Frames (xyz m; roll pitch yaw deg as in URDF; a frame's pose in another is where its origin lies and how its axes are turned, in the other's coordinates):
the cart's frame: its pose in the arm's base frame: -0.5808 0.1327 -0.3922 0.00 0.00 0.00
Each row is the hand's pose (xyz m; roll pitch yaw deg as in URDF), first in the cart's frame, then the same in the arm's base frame.
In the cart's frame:
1: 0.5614 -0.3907 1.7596 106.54 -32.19 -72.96
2: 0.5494 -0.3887 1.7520 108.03 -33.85 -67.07
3: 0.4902 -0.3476 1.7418 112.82 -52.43 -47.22
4: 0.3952 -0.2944 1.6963 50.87 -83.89 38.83
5: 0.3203 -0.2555 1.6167 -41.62 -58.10 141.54
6: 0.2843 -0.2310 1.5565 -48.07 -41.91 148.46
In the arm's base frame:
1: -0.0194 -0.2580 1.3674 106.54 -32.19 -72.96
2: -0.0314 -0.2560 1.3598 108.03 -33.85 -67.07
3: -0.0906 -0.2149 1.3496 112.82 -52.43 -47.22
4: -0.1856 -0.1617 1.3041 50.87 -83.89 38.83
5: -0.2605 -0.1228 1.2245 -41.62 -58.10 141.54
6: -0.2965 -0.0983 1.1643 -48.07 -41.91 148.46

